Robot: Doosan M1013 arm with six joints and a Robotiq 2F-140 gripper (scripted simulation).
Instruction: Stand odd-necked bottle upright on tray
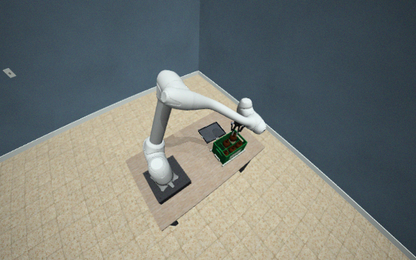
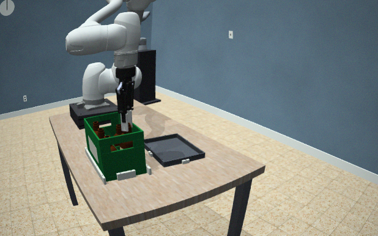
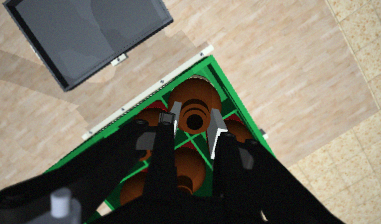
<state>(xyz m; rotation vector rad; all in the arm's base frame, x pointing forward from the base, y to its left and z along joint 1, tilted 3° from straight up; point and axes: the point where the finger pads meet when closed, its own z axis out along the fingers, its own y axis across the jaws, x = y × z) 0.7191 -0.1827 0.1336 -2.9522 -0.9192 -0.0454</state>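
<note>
My hand is 9 cm above the brown bottle. Round my hand: dark tray 24 cm to the left, 19 cm below, 3 cm behind; then green crate 12 cm below, 9 cm behind, 3 cm to the right.
</note>
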